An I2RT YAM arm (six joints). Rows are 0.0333 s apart.
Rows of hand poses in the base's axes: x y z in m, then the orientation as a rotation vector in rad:
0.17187, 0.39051, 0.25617, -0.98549, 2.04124, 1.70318
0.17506, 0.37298, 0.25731, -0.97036, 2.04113, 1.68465
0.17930, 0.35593, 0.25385, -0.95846, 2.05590, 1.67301
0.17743, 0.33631, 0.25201, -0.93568, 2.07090, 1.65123
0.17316, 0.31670, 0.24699, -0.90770, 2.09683, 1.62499
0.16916, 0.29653, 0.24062, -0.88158, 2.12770, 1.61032
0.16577, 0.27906, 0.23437, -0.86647, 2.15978, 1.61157
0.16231, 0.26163, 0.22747, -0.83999, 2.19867, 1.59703
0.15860, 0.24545, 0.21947, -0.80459, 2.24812, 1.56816
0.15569, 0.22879, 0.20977, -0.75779, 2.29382, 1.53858
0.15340, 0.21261, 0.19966, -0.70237, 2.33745, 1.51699
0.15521, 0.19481, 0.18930, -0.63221, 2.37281, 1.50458
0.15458, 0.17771, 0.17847, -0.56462, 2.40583, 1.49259
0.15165, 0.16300, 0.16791, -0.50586, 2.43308, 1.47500
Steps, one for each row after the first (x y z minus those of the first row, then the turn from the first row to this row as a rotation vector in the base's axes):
0.00319, -0.01753, 0.00114, -0.00247, -0.00873, -0.01830
0.00743, -0.03458, -0.00232, -0.01306, -0.00518, -0.02917
0.00556, -0.05420, -0.00416, -0.02485, -0.00544, -0.05167
0.00129, -0.07381, -0.00918, -0.04423, -0.00067, -0.07764
-0.00271, -0.09398, -0.01555, -0.06355, 0.01409, -0.09616
-0.00610, -0.11145, -0.02180, -0.08058, 0.03705, -0.09984
-0.00956, -0.12888, -0.02870, -0.10502, 0.05732, -0.11612
-0.01327, -0.14506, -0.03670, -0.13949, 0.07809, -0.14150
-0.01618, -0.16172, -0.04640, -0.17014, 0.09990, -0.17442
-0.01847, -0.17790, -0.05651, -0.19563, 0.12829, -0.20890
-0.01666, -0.19570, -0.06687, -0.21076, 0.16191, -0.24976
-0.01729, -0.21280, -0.07770, -0.22528, 0.19493, -0.28816
-0.02022, -0.22751, -0.08826, -0.24005, 0.21987, -0.32410

